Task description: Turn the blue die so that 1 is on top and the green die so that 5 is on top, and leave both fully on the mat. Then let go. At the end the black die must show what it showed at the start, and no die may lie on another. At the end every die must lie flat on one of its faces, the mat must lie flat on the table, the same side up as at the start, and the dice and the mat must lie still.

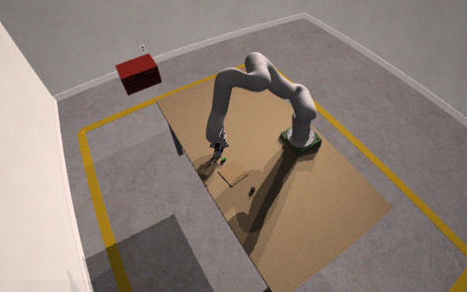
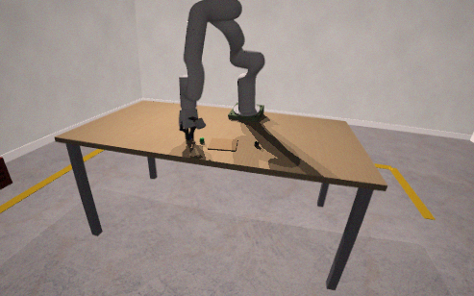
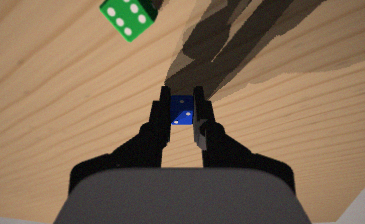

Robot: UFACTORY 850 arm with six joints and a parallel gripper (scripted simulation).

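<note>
The green die lies 70 mm to the left of my hand and 10 mm below it. Round my hand: mat 10 mm behind, 190 mm to the left, 20 mm below; black die 70 mm behind, 350 mm to the left, 10 mm below; blue die 10 mm to the right, 10 mm below.
</note>
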